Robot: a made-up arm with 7 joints. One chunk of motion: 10 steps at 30 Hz.
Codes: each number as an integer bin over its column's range. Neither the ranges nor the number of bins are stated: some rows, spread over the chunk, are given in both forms.
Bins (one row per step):
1: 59 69 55 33 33 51 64
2: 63 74 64 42 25 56 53
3: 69 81 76 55 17 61 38
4: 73 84 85 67 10 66 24
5: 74 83 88 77 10 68 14
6: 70 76 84 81 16 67 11
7: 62 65 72 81 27 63 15
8: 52 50 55 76 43 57 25
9: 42 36 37 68 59 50 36
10: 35 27 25 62 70 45 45
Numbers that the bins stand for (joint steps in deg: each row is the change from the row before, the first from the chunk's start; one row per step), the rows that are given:
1: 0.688 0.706 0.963 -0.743 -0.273 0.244 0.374
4: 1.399 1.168 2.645 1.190 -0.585 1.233 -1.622
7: 0.840 0.583 1.916 1.986 -0.355 1.035 -2.072
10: -0.532 -0.588 -0.718 0.906 0.227 -0.152 -0.575
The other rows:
2: 0.891 0.860 1.468 -0.232 -0.382 0.574 -0.175
3: 1.196 1.075 2.141 0.508 -0.490 0.904 -0.924
5: 1.450 1.137 2.813 1.759 -0.585 1.365 -2.121
6: 1.247 0.921 2.589 1.986 -0.503 1.299 -2.271
8: 0.332 0.120 0.963 1.702 -0.138 0.640 -1.573
9: -0.176 -0.311 -0.046 1.247 0.079 0.178 -1.024

